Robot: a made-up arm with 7 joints.
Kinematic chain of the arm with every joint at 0, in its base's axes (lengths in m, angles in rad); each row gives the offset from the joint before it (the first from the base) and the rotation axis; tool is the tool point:
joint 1: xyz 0 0 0 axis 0 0.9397 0.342
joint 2: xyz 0 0 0 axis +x
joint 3: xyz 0 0 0 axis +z
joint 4: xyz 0.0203 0 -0.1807 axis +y
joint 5: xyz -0.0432 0 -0.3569 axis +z
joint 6: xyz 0 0 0 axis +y
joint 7: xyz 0 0 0 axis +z
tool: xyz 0 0 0
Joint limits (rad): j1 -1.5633..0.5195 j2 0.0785..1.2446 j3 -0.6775..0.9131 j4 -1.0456..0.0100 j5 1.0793..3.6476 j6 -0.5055..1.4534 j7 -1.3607..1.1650
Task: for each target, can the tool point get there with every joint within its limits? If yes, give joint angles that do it. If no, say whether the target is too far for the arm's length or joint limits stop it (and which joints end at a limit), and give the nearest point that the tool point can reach.
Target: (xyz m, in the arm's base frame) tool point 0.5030 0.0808 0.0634
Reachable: yes | joints -1.1055 0.3187 0.4110 -0.9171 2.6975 0.1116 -0.2419
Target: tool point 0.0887 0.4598 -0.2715
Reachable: yes | joints -0.1127 0.9709 0.6418 -0.2091 1.9495 0.2726 0.6567
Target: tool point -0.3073 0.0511 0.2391
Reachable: no: joint limits stop it (at a limit: joint 1, joint 2, joint 3, joint 4) | nearest point 0.0597 0.3700 0.3342 | short by 0.495 m
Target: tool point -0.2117 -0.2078 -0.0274
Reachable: no: joint limits stop it (at a limit: joint 1, joint 2, joint 4) | nearest point -0.2720 -0.0017 -0.4640 | short by 0.486 m
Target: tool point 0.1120 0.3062 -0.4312
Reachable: yes | joints -0.1814 0.6277 -0.4455 -0.1200 2.8756 0.6193 0.6072
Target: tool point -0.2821 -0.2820 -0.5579
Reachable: no: too far | nearest point -0.1482 -0.0465 -0.5158 | short by 0.274 m
